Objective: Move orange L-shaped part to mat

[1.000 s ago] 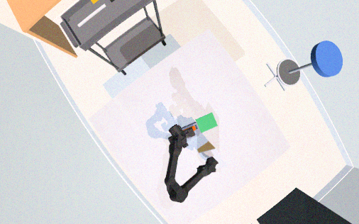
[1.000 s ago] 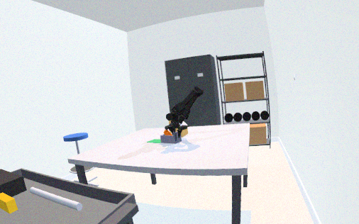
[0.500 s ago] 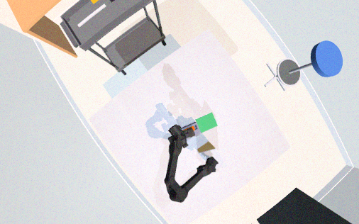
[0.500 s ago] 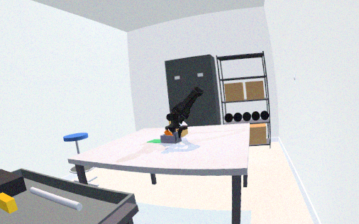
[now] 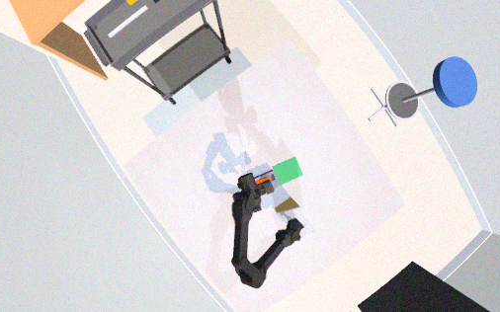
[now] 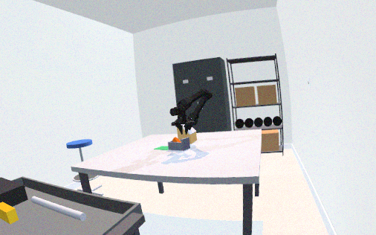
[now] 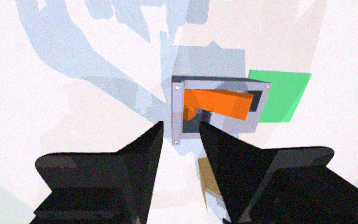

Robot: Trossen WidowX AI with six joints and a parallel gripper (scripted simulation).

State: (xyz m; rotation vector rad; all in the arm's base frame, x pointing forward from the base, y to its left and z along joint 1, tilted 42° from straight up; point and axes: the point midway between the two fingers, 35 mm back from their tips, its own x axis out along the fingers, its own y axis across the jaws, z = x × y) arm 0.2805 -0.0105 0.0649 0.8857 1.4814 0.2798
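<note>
Right now the orange L-shaped part is 2 cm behind my gripper tip, 4 cm to the right of it and 8 cm below it. Also, from my gripper tip: green mat (8 cm behind, 21 cm to the right, 13 cm below).
</note>
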